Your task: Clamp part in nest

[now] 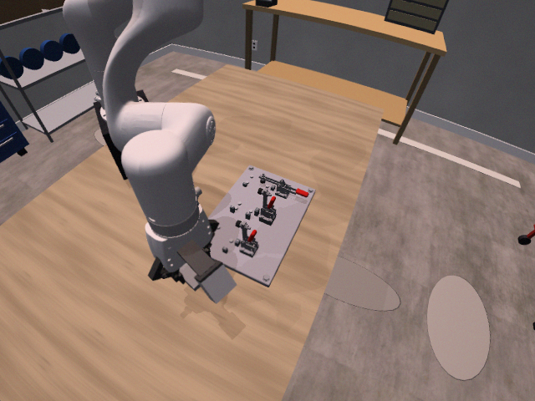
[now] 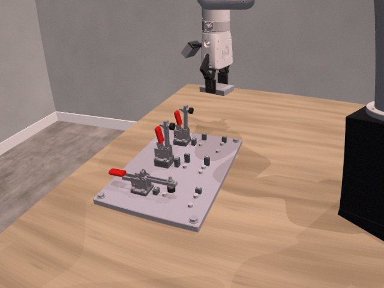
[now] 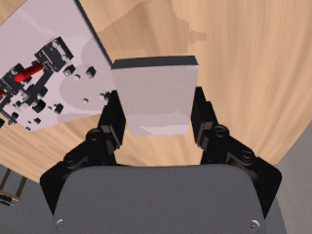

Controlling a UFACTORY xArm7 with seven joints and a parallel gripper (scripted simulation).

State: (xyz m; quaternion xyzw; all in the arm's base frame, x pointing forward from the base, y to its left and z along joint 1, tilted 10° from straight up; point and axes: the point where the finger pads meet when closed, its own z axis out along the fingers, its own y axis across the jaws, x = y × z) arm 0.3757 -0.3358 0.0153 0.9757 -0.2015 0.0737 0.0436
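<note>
Now: the grey part 10 mm below my hand. Also, from my hand: grey fixture plate: 70 mm ahead, 250 mm to the left, 130 mm below; clamp: 90 mm ahead, 240 mm to the left, 70 mm below.
</note>
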